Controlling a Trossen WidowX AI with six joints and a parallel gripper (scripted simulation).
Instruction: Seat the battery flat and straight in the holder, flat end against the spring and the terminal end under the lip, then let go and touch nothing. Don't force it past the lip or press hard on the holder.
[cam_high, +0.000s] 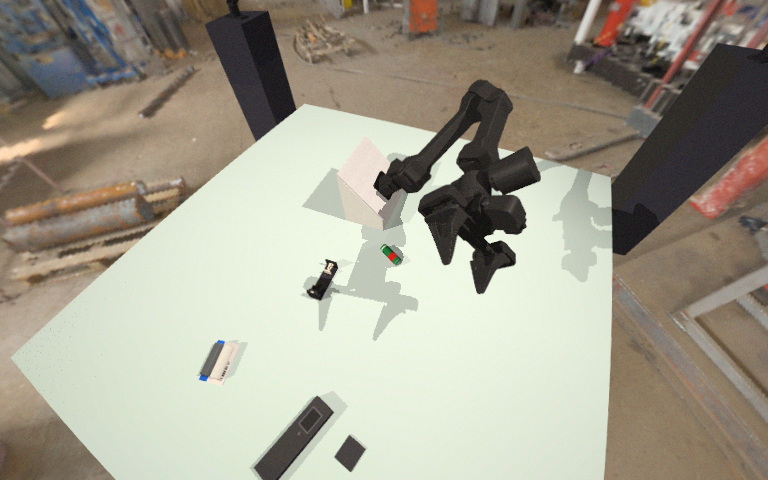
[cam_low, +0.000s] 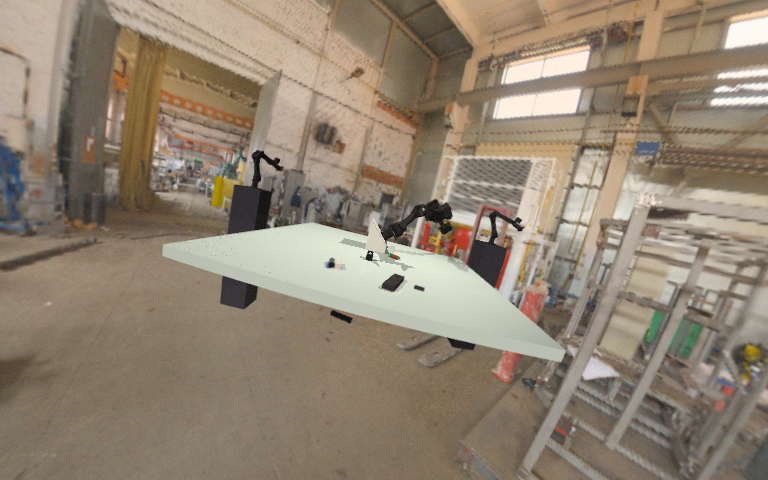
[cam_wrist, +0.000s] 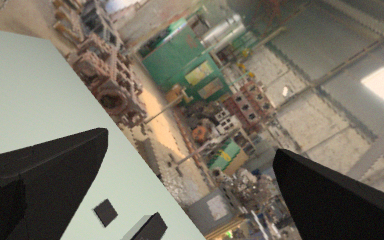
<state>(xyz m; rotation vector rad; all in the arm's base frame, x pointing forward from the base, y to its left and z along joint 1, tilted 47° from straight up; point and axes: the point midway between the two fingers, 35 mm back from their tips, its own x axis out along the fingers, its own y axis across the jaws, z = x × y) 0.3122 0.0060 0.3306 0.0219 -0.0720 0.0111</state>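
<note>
My gripper tip is 280 mm above the battery, 180 mm past it and 170 mm to the left of it. Also, from my gripper tip: small black square (290 mm below, 260 mm ahead, 110 mm to the right); then long black device (280 mm below, 270 mm ahead, 220 mm to the right); then white block (460 mm to the right, 280 mm below, 200 mm ahead).
</note>
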